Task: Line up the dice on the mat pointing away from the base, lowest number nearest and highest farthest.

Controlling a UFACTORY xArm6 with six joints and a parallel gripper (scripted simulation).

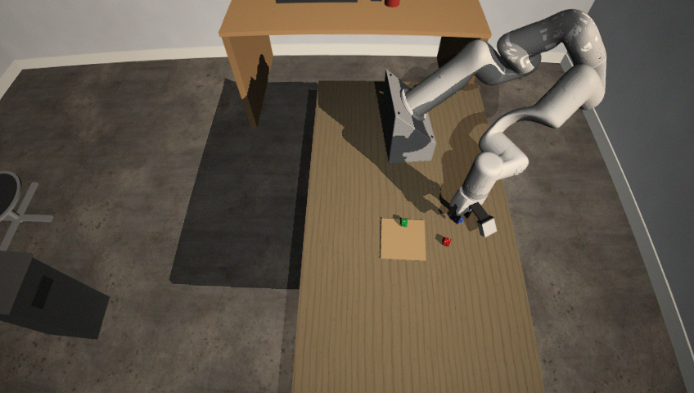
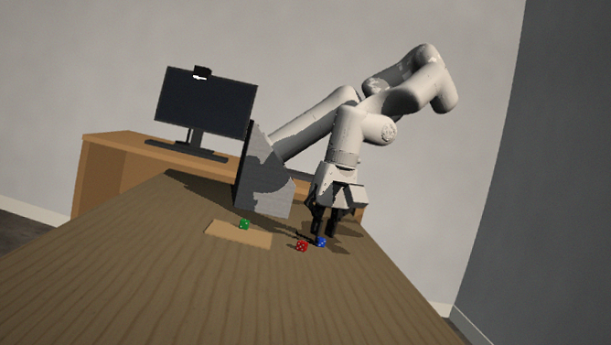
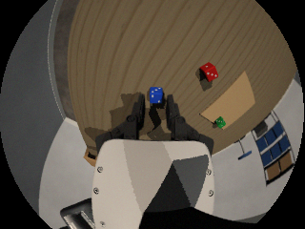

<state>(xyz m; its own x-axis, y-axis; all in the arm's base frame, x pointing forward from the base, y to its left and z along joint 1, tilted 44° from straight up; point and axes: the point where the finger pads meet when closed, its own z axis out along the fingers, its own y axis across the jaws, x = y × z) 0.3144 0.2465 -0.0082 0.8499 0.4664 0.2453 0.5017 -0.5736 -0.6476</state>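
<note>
The blue die is 4 cm below my hand. Also, from my hand: red die: 8 cm ahead, 4 cm to the right, 4 cm below; green die: 18 cm to the right, 3 cm below, 3 cm ahead; tan mat: 18 cm to the right, 8 cm ahead, 4 cm below.
</note>
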